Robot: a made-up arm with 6 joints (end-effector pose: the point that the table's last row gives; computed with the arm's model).
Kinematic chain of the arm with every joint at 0, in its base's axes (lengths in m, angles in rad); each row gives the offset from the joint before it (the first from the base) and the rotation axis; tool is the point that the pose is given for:
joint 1: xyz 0 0 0.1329 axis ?
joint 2: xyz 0 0 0 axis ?
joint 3: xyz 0 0 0.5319 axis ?
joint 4: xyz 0 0 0 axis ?
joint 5: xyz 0.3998 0 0 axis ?
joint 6: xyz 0 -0.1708 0 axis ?
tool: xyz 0 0 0
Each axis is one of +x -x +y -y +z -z.
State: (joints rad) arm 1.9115 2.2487 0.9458 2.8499 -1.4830 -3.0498
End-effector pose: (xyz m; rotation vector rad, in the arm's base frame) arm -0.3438 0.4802 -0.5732 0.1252 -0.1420 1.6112
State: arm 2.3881 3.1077 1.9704 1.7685 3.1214 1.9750
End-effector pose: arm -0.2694 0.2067 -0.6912 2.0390 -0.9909 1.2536
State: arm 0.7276 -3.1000 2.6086 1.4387 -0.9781 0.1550
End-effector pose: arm 0.3178 0.2529 -0.4737 -2.0221 0.6251 0.2135
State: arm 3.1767 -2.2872 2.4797 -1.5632 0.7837 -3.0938
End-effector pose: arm 0.5495 0.0206 -0.6249 1.6803 1.8298 -0.7182
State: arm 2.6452 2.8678 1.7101 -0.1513 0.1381 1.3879
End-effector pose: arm -0.1664 0.2822 -0.7557 1.5315 1.1737 -2.2362
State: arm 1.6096 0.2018 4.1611 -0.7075 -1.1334 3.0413
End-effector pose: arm 0.1393 -0.2426 0.4382 0.1502 -0.6951 -2.0516
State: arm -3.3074 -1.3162 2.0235 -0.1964 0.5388 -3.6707
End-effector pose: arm 0.9284 0.0145 0.2209 0.7633 0.6740 -0.3137
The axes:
joint 1: +z
joint 2: +y
joint 3: -y
joint 4: -x
joint 5: -y
joint 6: -x

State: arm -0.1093 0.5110 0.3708 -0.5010 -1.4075 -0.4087
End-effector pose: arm 0.6244 -0.2192 0.4598 0.8530 1.5376 -0.0652
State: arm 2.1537 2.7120 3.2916 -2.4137 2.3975 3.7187
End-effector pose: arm -0.4468 0.4460 -0.2268 -2.0556 0.5494 1.0655
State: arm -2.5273 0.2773 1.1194 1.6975 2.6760 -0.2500
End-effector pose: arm -0.2208 -0.1822 1.0556 -1.5743 0.6301 0.6112
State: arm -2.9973 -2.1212 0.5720 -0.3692 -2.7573 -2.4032
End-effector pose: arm 0.7558 0.2708 0.0836 0.4369 -2.6065 -1.5681
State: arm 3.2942 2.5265 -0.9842 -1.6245 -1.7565 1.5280
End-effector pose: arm 0.0058 -0.0084 0.0018 -1.9307 1.9809 -0.2812
